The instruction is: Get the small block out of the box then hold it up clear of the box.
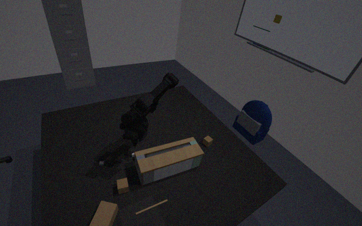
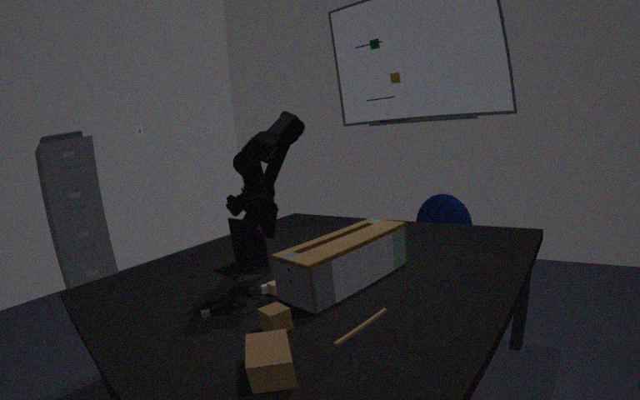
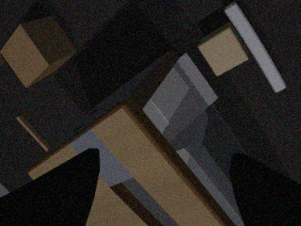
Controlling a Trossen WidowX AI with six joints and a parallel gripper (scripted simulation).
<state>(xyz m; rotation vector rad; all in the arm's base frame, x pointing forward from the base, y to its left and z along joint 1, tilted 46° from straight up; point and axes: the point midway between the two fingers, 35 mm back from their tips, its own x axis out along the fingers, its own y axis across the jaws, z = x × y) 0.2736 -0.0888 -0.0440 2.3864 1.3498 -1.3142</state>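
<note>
Right now my gripper tip is 2 cm past the tan block and 15 cm above it. From my gripper tip the other things lie so: thin stick 30 cm ahead, 1 cm to the right, 16 cm below; tan box 28 cm ahead, 23 cm to the right, 13 cm below; tan cube 15 cm ahead, 12 cm to the right, 14 cm below.
</note>
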